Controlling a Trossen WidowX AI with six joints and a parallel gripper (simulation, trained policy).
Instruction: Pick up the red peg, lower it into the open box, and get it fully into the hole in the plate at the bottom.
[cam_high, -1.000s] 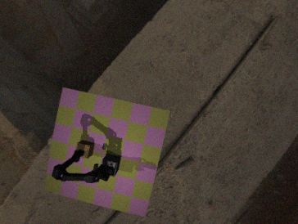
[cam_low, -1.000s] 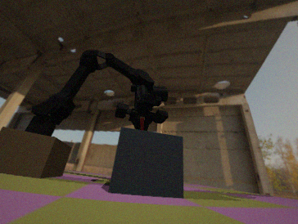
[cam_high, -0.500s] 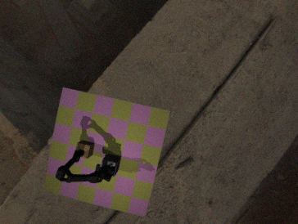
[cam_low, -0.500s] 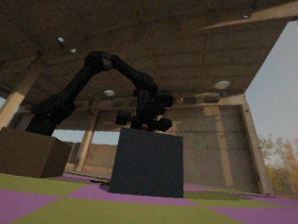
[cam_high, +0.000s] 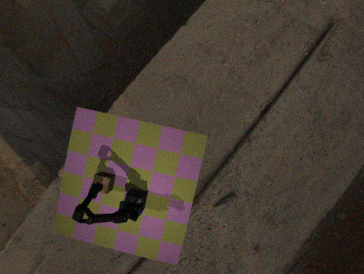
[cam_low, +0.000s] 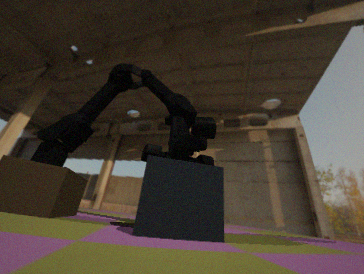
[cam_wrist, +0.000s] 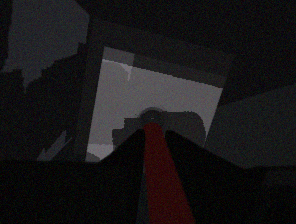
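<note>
My gripper tip is now 2 cm below the red peg. The rest, counted from my gripper tip: grey plate: 4 cm below.
</note>
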